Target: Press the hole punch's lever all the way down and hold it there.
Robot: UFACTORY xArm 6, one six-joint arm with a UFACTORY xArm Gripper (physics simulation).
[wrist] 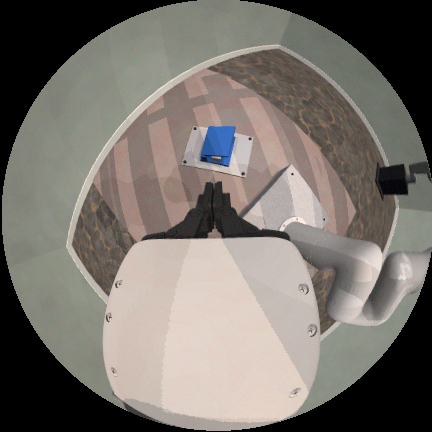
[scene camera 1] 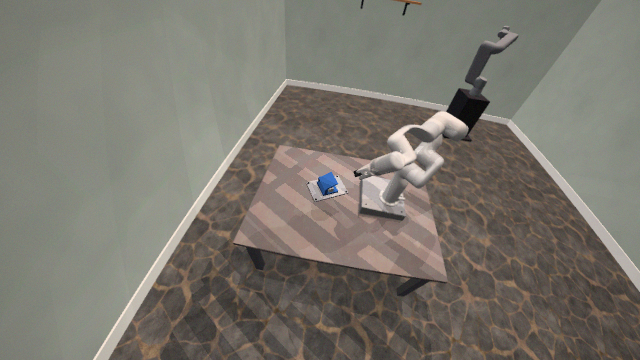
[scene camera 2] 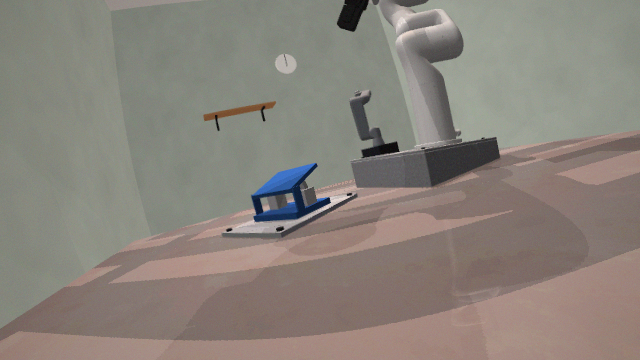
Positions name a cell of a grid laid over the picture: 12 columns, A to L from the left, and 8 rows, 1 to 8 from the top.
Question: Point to a blue lever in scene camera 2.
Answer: F5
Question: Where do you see a white plate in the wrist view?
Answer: G4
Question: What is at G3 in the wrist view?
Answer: A blue lever.
